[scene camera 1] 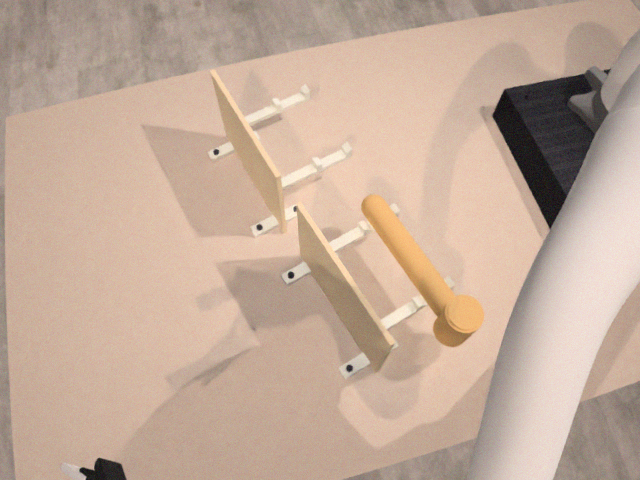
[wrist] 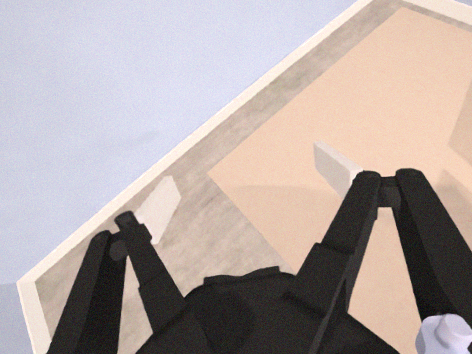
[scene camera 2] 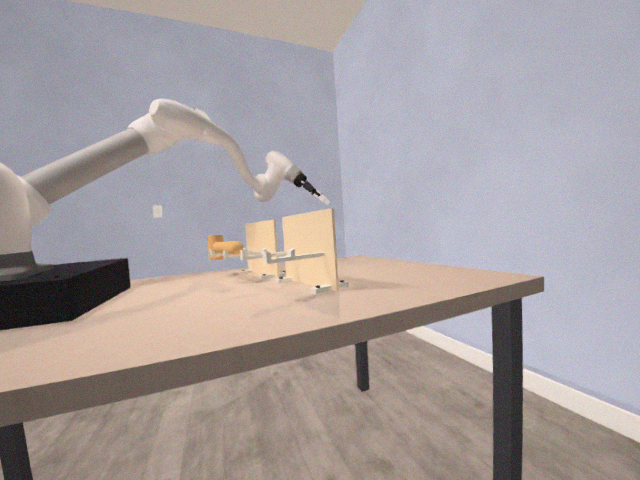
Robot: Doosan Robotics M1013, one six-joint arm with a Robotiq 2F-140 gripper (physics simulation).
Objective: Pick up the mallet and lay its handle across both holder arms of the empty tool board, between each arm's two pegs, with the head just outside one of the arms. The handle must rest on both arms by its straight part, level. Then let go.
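Observation:
The orange mallet (scene camera 1: pixel 410 255) (scene camera 2: pixel 229 247) lies with its handle across both arms of the lower holder board (scene camera 1: pixel 338 284) (scene camera 2: pixel 261 235) in scene camera 1. Its head (scene camera 1: pixel 464 314) (scene camera 2: pixel 212 248) is just outside the lower right arm. The empty tool board (scene camera 1: pixel 250 155) (scene camera 2: pixel 310 240) stands upright beside it, at the upper left in scene camera 1. Its two pale arms (scene camera 1: pixel 263 113) (scene camera 1: pixel 300 174) each carry two pegs and bear nothing. My gripper (scene camera 2: pixel 324 198) (wrist: pixel 242 171) is open and empty, high and away from the mallet, partly cut off in scene camera 1.
Both boards stand on pale feet (scene camera 1: pixel 223 150) (scene camera 1: pixel 353 365) on the tan table (scene camera 1: pixel 93 258) (scene camera 2: pixel 206 330). The black robot base (scene camera 1: pixel 547 118) (scene camera 2: pixel 62 294) is on the arms' side of the boards. The white robot arm (scene camera 1: pixel 558 310) (scene camera 2: pixel 222 136) reaches over the table.

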